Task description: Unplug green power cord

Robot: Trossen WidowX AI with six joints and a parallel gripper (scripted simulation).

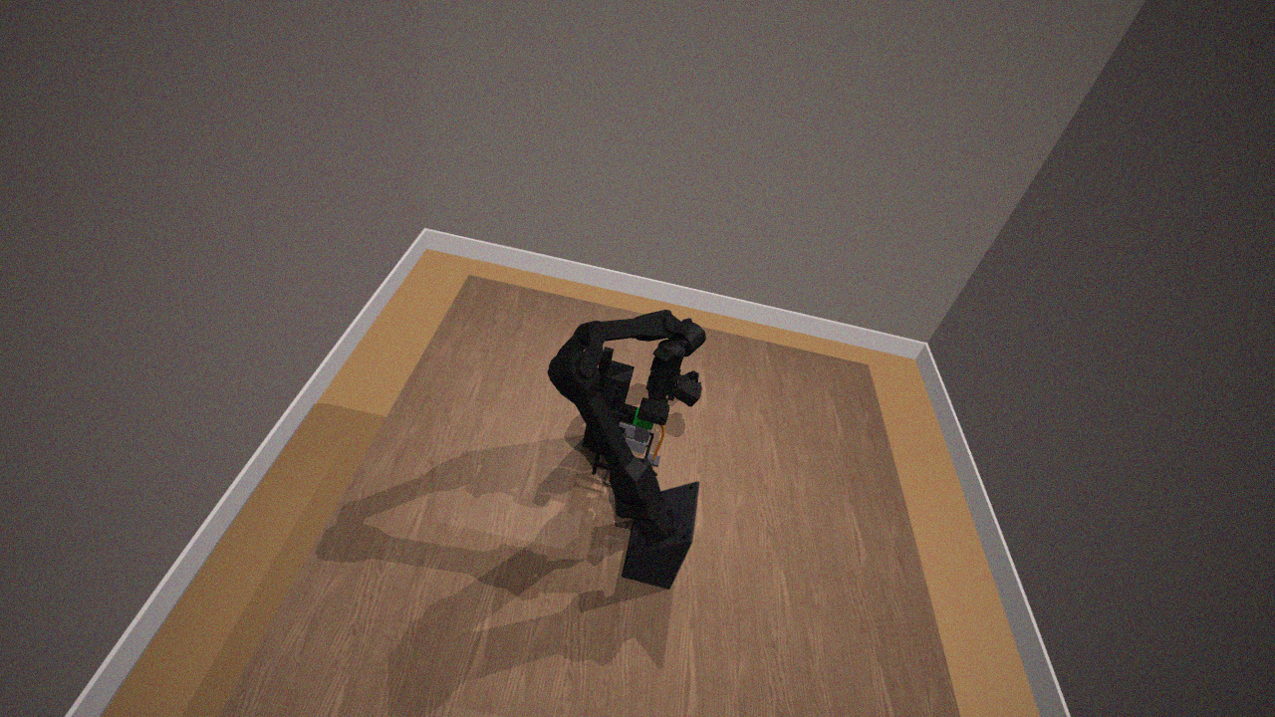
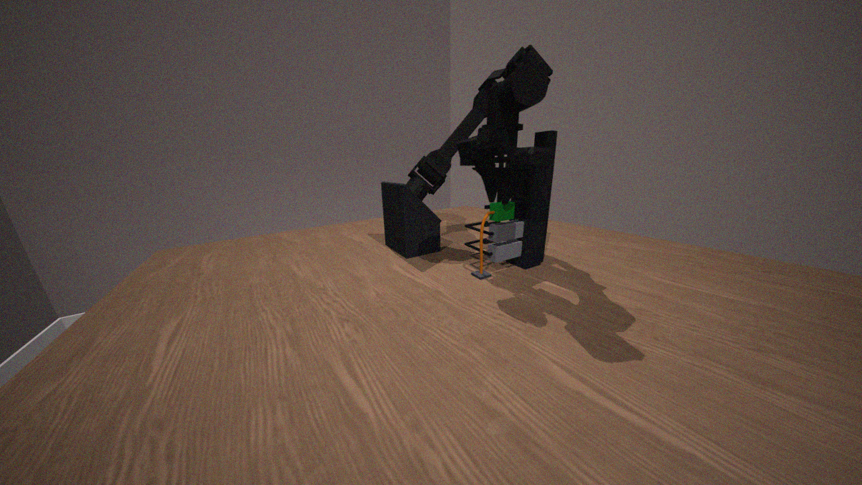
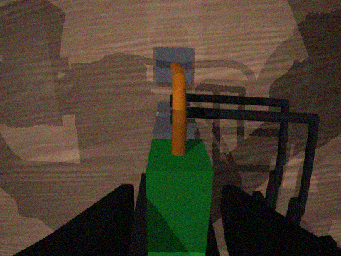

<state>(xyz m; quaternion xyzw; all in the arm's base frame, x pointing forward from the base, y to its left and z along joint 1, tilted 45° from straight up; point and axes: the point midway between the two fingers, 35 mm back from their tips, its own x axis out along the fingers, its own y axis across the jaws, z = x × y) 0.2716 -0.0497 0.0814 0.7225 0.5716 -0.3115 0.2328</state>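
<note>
Now: gripper tip 30 mm to the right of the green plug and 10 mm above it.
</note>
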